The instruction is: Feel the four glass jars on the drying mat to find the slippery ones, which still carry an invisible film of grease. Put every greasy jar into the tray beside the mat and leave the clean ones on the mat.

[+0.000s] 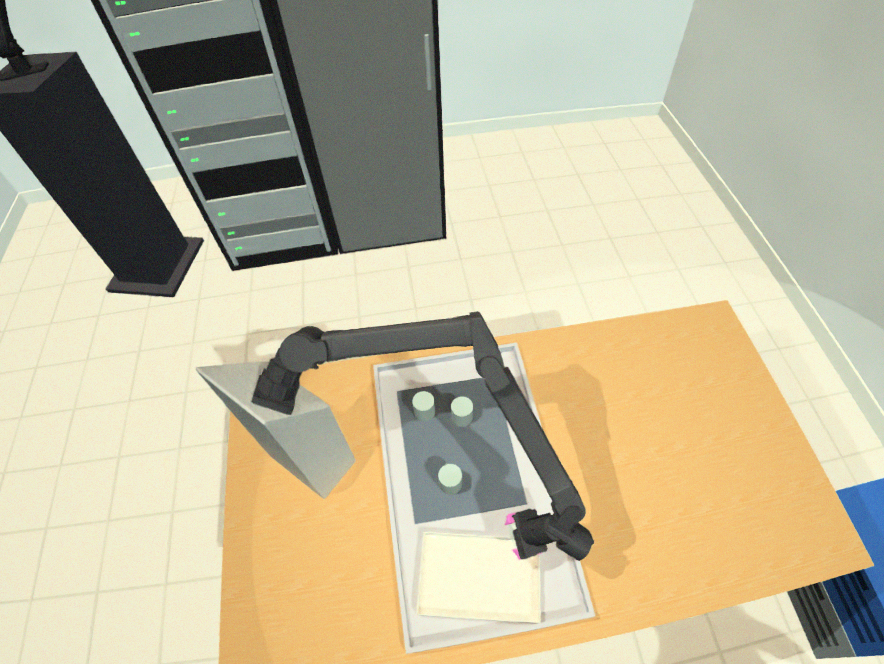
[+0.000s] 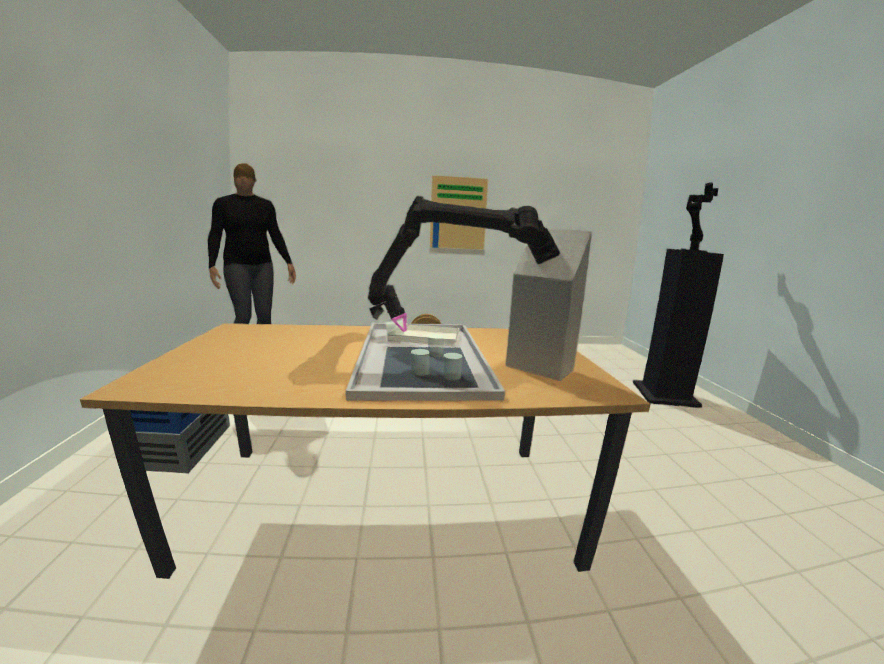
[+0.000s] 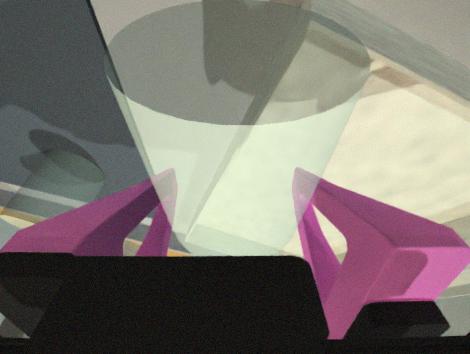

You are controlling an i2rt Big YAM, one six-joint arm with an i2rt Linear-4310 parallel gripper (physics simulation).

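Frame: origin at the arm's base, x ahead, y down, z left, level; centimetres.
Seen in the pictures: gripper, fingertip midpoint: (image 1: 510,536) (image 2: 404,331) (image 3: 234,178); arm's base, link origin: (image 1: 273,397) (image 2: 543,248).
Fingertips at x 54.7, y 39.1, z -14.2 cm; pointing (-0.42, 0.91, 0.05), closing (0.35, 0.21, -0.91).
Pixels of each thing's top centre, then the offset from my fingertips to it. Level surfaces: height alone.
- cream tray, top centre: (image 3: 314,234) (image 1: 479,575) (image 2: 425,331) dx -6.9, dy +1.8, dz -10.0 cm
- drying mat, surface height: dy +4.5 cm
- second jar, top centre: (image 1: 462,406) (image 2: 420,351) dx -16.1, dy -2.9, dz +34.2 cm
- third jar, top centre: (image 3: 36,229) (image 1: 450,475) (image 2: 436,336) dx -17.1, dy -2.9, dz +13.6 cm
- wooden table, surface height: dy +5.0 cm
My gripper (image 1: 513,536) (image 2: 399,325) (image 3: 234,178) is shut on a pale, see-through glass jar (image 3: 235,155), its pink fingers on either side of it. They are above the corner of the cream tray (image 1: 420,578) (image 3: 410,145) that is nearest the mat, off the drying mat (image 1: 428,503) (image 2: 396,376) (image 3: 50,55). Three jars stand upright on the dark mat: one jar (image 1: 423,405) (image 2: 452,366) and a second jar (image 1: 461,410) (image 2: 420,362) close together at one end, and a third jar (image 1: 450,477) (image 2: 435,348) nearer the tray. Grease cannot be seen.
A grey, low-rimmed work surface (image 1: 390,528) (image 2: 425,393) holds the mat and tray on the wooden table (image 1: 678,443) (image 2: 192,371). The arm stands on a grey slanted pedestal (image 1: 314,443) (image 2: 543,321) beside it. A person (image 2: 245,228) stands behind the table.
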